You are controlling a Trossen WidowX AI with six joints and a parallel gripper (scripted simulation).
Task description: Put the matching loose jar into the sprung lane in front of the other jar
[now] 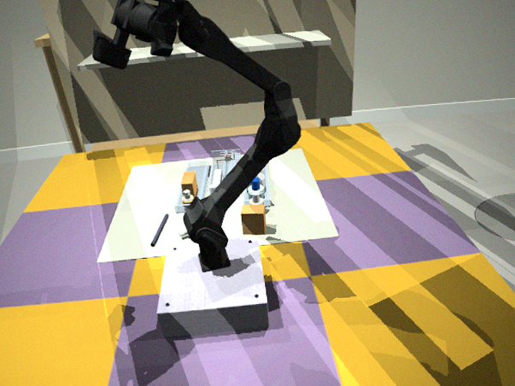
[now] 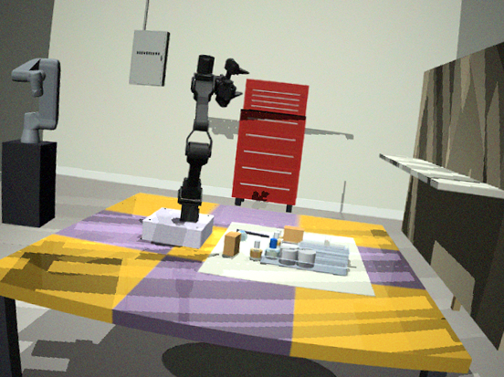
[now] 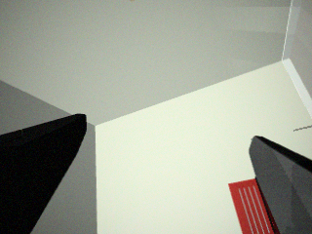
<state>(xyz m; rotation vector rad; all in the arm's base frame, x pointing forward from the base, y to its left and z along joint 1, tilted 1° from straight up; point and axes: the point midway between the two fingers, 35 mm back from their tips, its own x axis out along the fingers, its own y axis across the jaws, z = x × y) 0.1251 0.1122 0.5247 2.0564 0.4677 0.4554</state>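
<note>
My gripper tip is 56 cm above the brown box and 25 cm to the left of it. The rest, counted from my gripper tip: black stick 59 cm below, 9 cm ahead.
</note>
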